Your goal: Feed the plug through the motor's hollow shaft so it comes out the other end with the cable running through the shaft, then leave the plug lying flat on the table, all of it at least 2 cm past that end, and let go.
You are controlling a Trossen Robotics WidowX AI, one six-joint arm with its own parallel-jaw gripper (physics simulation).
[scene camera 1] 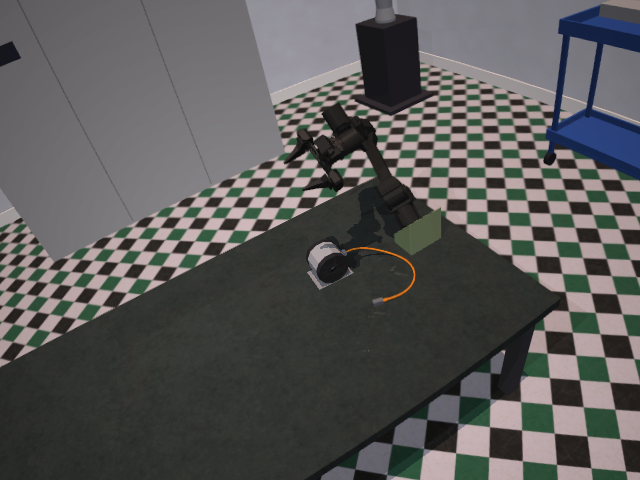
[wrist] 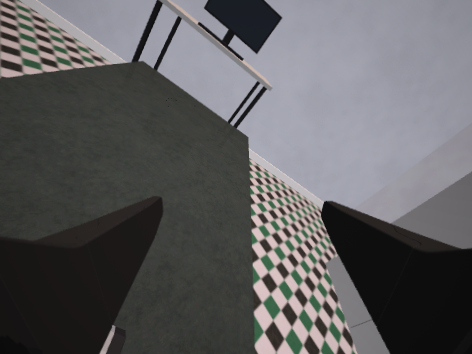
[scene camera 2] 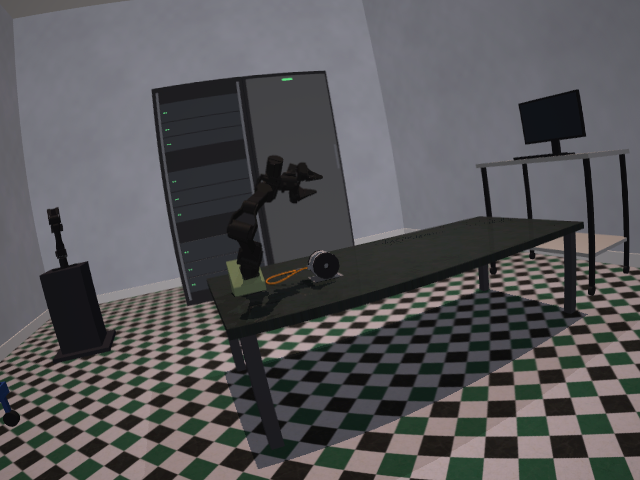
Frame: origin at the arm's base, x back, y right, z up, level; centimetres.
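Where they show: gripper, between the fingertips: point(scene camera 1: 293, 176) point(wrist: 243, 206) point(scene camera 2: 319, 184); arm's base, origin of its link: point(scene camera 1: 412, 223) point(scene camera 2: 249, 271).
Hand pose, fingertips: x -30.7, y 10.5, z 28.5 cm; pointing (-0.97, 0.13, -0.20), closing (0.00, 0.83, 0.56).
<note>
Things, the pixels of their centre, and the offset from my fingertips. "spot": a spot on its surface instead. Level surfaces: height alone.
- motor, middle of its body: point(scene camera 1: 328, 260) point(scene camera 2: 322, 264) dx +2.9, dy -2.9, dz -31.1 cm
- small pale base plate, middle of its body: point(scene camera 1: 329, 272) point(scene camera 2: 325, 276) dx +2.6, dy -2.9, dz -36.1 cm
- grey plug, middle of its body: point(scene camera 1: 377, 301) dx +5.9, dy -22.9, dz -35.5 cm
- dark table, height of its surface: dz -36.2 cm
- small pale piece, a spot on its surface: point(wrist: 115, 340) spot: dx +0.2, dy +0.9, dz -26.9 cm
The motor point(scene camera 1: 321, 254) point(scene camera 2: 324, 265), a white drum with dark end faces, stands on a small pale base plate point(scene camera 1: 320, 283) on the table. An orange cable point(scene camera 1: 414, 273) point(scene camera 2: 273, 282) leaves a small grey fitting at the motor's side and curves over the table to the grey plug point(scene camera 1: 378, 301). In scene view 1 the plug lies on the table, apart from the motor, and no cable shows at the shaft opening in the near face. My gripper point(scene camera 1: 294, 176) point(scene camera 2: 318, 184) point(wrist: 243, 206) is open and empty, high above the table. The plug cannot be made out in the wrist view.
The dark table point(scene camera 1: 206, 361) point(scene camera 2: 413, 258) point(wrist: 150, 150) carries a green angled panel point(scene camera 1: 421, 232) point(scene camera 2: 248, 286) at my arm's base. A small pale piece point(wrist: 115, 340), not clearly identifiable, shows at the wrist view's bottom edge. A blue cart point(scene camera 1: 594, 131) stands on the floor.
</note>
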